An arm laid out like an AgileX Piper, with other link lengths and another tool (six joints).
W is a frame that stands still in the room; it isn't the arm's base.
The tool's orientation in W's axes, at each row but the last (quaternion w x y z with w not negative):
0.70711 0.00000 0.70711 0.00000
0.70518 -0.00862 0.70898 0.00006
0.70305 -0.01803 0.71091 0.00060
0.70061 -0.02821 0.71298 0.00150
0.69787 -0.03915 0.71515 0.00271
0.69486 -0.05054 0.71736 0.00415
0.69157 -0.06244 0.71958 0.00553
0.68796 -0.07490 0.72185 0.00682
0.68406 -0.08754 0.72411 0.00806
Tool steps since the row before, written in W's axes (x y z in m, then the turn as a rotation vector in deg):
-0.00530 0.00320 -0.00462 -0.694 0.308 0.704
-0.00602 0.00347 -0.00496 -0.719 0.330 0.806
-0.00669 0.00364 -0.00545 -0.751 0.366 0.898
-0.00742 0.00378 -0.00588 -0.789 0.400 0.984
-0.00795 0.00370 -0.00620 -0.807 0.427 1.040
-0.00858 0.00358 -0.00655 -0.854 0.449 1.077
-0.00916 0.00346 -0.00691 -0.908 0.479 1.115
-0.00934 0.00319 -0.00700 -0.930 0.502 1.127
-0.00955 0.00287 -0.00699 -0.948 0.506 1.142
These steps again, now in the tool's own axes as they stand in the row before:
0.00462 0.00320 -0.00530 -0.704 0.308 -0.694
0.00495 0.00360 -0.00595 -0.806 0.329 -0.719
0.00543 0.00395 -0.00653 -0.899 0.364 -0.751
0.00585 0.00431 -0.00715 -0.985 0.396 -0.790
0.00618 0.00448 -0.00756 -1.042 0.421 -0.807
0.00654 0.00465 -0.00805 -1.079 0.444 -0.854
0.00692 0.00487 -0.00848 -1.118 0.476 -0.906
0.00704 0.00490 -0.00853 -1.131 0.501 -0.926
0.00707 0.00490 -0.00862 -1.145 0.505 -0.944

